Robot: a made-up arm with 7 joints.
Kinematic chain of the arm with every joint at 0, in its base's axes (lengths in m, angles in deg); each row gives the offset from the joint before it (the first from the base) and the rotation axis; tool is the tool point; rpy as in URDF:
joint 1: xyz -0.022 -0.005 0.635 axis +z
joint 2: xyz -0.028 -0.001 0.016 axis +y
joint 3: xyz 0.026 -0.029 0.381 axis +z
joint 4: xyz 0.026 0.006 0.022 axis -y
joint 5: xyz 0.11 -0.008 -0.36 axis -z
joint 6: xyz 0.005 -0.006 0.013 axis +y
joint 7: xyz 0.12 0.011 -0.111 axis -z
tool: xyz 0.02 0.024 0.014 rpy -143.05 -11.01 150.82
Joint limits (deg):
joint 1: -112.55..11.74
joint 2: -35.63..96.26
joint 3: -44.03..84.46
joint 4: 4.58..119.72
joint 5: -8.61..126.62
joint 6: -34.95..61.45
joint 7: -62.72..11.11
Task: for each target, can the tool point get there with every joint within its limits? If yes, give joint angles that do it. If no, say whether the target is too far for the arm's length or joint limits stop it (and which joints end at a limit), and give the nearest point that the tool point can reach.
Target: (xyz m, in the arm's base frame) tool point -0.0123 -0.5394 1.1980
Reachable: yes | joints -73.81 8.46 6.74 102.37 93.10 -6.53 2.79
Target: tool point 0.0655 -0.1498 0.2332
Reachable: yes | joints -67.25 77.78 23.69 39.81 108.06 14.95 -1.59
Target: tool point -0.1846 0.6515 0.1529
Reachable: no: joint limits stop it (at a limit: joint 1, joint 2, joint 7) | nearest point 0.0217 0.4197 0.3157 | short by 0.350 m
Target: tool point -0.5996 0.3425 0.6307
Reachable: no: joint limits stop it (at a limit: joint 1, joint 2, joint 3, joint 7) | nearest point -0.3715 0.1200 0.4938 | short by 0.347 m
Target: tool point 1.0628 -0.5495 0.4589
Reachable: no: too far | nearest point 0.7651 -0.4001 0.5104 | short by 0.337 m
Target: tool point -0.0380 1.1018 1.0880
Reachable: no: too far | nearest point -0.0307 0.5963 1.1296 | short by 0.507 m
